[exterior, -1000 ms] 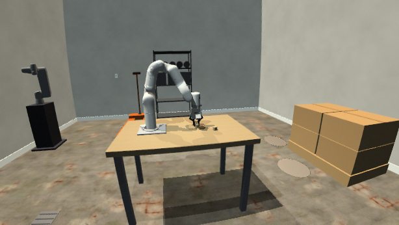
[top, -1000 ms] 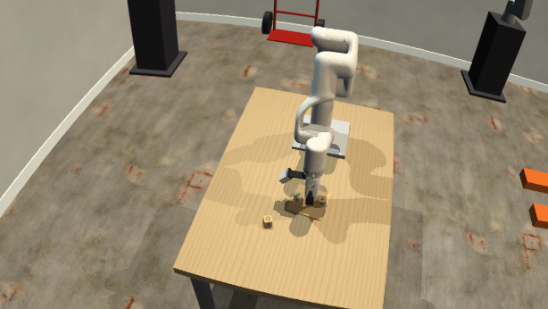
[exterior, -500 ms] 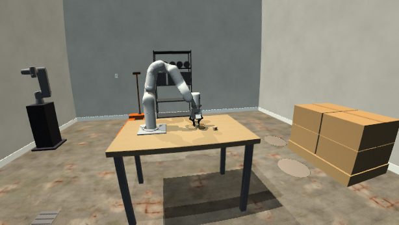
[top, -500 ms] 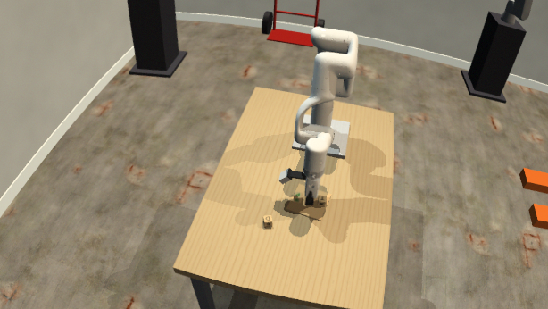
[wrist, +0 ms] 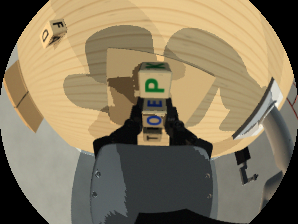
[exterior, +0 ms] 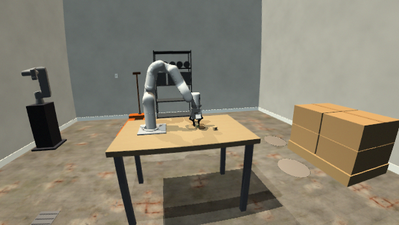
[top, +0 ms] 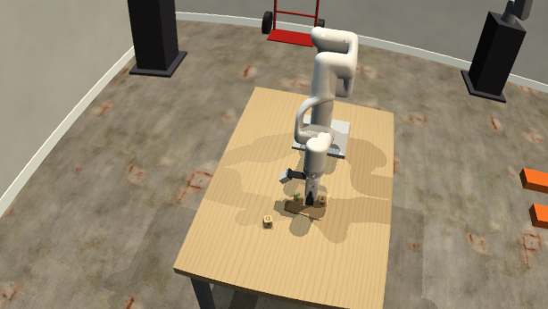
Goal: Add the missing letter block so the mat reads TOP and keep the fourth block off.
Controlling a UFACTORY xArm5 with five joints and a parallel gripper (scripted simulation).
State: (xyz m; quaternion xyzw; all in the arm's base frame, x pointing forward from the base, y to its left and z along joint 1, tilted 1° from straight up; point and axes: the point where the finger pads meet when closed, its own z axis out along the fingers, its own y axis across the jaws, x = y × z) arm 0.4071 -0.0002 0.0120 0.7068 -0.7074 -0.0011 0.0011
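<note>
Right now the tan mat is 20 mm below my hand.
</note>
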